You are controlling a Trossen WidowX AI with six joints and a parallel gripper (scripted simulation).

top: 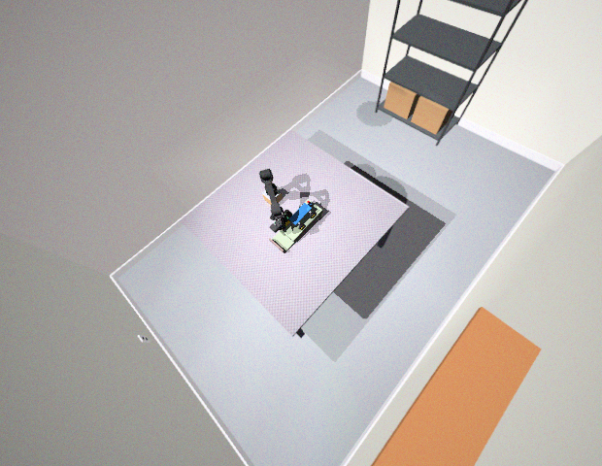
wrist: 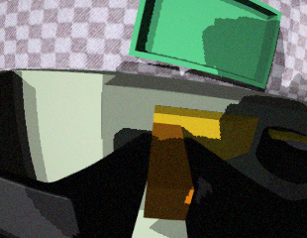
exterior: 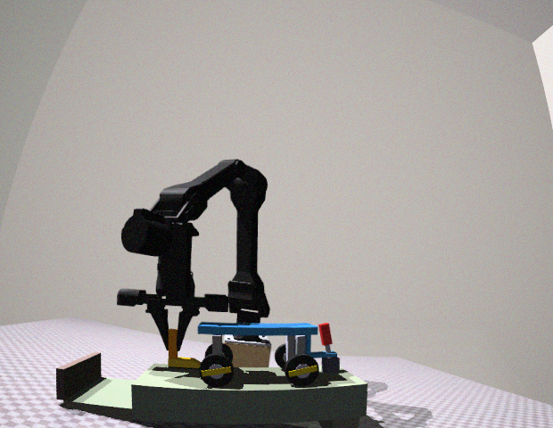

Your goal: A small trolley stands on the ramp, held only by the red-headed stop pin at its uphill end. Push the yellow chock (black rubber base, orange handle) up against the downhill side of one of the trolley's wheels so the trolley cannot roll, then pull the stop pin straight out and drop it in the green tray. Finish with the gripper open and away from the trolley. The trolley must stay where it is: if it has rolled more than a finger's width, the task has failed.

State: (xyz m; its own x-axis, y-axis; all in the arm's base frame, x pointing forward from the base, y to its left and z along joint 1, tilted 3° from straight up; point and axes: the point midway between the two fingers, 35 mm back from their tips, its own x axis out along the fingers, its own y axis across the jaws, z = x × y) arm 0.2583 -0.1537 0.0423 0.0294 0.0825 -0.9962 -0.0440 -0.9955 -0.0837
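Right now my gripper tip is 25 cm to the right of the red-headed stop pin, 5 cm short of it and 4 cm below it. Round my gripper tip: yellow chock (2 cm to the left); then green tray (10 cm below, 6 cm behind, 4 cm to the left); then pale green ramp (13 cm to the left, 6 cm ahead, 4 cm below).
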